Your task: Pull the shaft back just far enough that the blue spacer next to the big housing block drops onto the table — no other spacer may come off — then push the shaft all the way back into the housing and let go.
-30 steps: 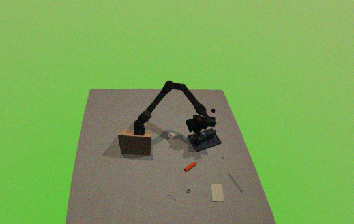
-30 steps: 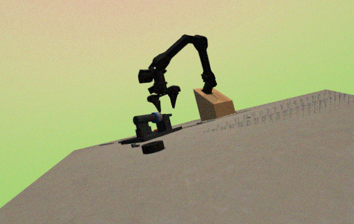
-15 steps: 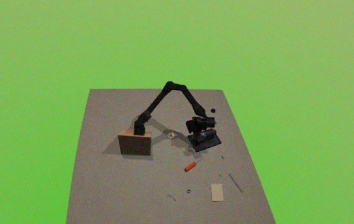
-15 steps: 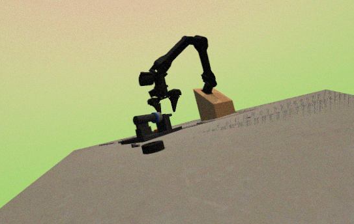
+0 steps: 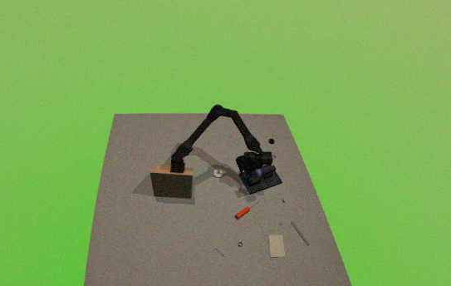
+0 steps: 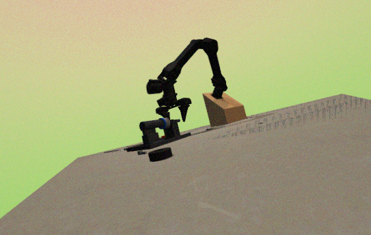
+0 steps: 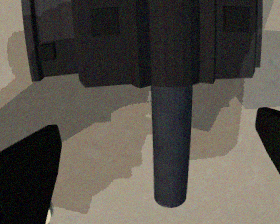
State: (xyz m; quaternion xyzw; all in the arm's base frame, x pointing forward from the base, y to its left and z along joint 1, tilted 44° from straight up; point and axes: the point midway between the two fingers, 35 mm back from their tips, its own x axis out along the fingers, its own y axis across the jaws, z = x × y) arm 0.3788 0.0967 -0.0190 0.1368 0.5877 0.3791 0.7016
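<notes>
My gripper tip is now 50 mm short of the dark shaft, 20 mm to the right of it and 10 mm below it. Round my gripper tip: black disc: 360 mm to the left, 250 mm ahead, 60 mm below; then beige card: 380 mm to the right, 140 mm ahead, 60 mm below; then red-handled screwdriver: 160 mm to the right, 60 mm below, 20 mm ahead.
</notes>
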